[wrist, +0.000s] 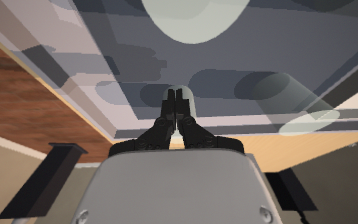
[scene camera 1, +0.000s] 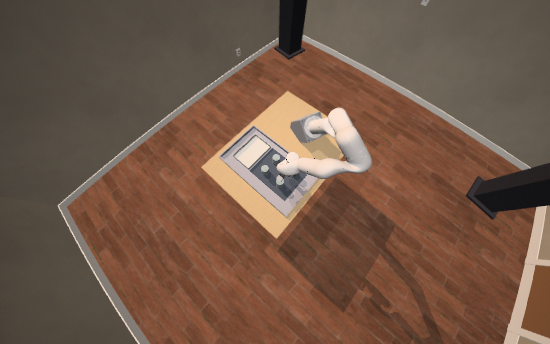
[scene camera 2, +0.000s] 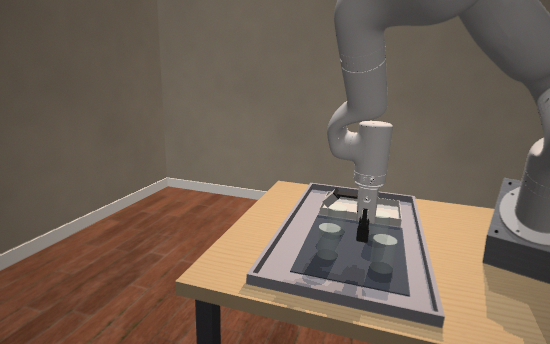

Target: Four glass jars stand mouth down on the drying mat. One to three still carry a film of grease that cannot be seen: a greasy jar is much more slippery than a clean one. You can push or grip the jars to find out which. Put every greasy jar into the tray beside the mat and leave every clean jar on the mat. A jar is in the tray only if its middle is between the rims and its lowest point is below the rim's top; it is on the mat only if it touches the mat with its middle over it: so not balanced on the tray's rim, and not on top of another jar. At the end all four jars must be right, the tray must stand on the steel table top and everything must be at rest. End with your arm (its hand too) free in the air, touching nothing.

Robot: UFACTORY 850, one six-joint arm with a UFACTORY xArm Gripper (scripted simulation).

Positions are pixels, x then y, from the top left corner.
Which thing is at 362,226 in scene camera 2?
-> The gripper.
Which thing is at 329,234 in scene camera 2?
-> A glass jar.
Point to a dark drying mat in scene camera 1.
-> At 290,183
